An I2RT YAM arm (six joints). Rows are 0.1 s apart.
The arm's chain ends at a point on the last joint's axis. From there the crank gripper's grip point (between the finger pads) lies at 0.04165 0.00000 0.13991 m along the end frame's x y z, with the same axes.
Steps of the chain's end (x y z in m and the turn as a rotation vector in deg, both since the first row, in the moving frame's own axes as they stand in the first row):
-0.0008, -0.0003, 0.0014, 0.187, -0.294, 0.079
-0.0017, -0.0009, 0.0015, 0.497, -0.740, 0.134
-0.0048, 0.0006, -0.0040, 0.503, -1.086, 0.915
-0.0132, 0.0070, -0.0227, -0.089, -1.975, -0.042
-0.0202, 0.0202, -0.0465, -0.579, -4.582, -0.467
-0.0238, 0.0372, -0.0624, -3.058, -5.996, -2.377
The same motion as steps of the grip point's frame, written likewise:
-0.0015, -0.0007, 0.0016, 0.187, -0.294, 0.079
-0.0035, -0.0020, 0.0020, 0.497, -0.740, 0.134
-0.0075, 0.0000, -0.0032, 0.503, -1.086, 0.915
-0.0180, 0.0072, -0.0213, -0.089, -1.975, -0.042
-0.0315, 0.0213, -0.0436, -0.579, -4.582, -0.467
-0.0385, 0.0433, -0.0590, -3.058, -5.996, -2.377

